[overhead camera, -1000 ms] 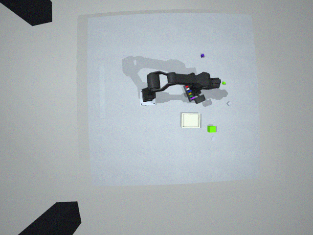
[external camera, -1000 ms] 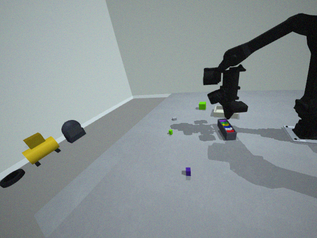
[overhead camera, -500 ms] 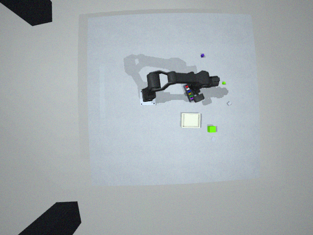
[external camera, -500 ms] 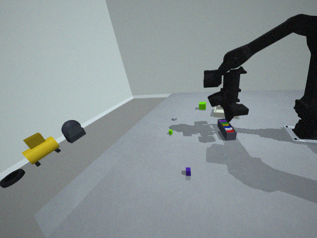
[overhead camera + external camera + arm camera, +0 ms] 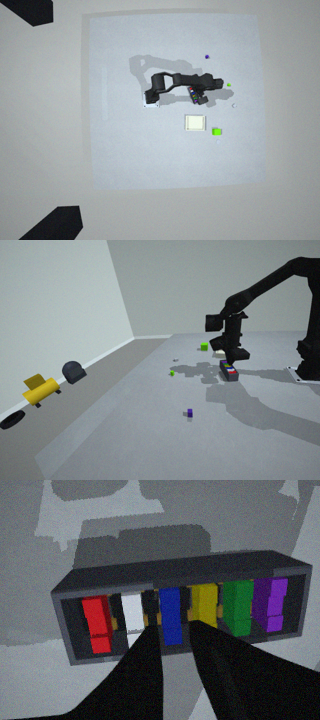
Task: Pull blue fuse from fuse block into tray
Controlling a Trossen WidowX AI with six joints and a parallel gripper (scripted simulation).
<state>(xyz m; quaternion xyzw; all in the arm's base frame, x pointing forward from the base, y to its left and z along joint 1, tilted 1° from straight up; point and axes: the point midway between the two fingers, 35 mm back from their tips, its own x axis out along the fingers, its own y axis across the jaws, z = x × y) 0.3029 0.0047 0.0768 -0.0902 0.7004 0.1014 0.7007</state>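
The blue fuse lies 30 mm below my gripper tip. The rest, counted from my gripper tip: yellow fuse 20 mm to the right, 30 mm below; then white fuse 10 mm behind, 20 mm to the left, 30 mm below; then red fuse 10 mm behind, 30 mm to the left, 30 mm below.
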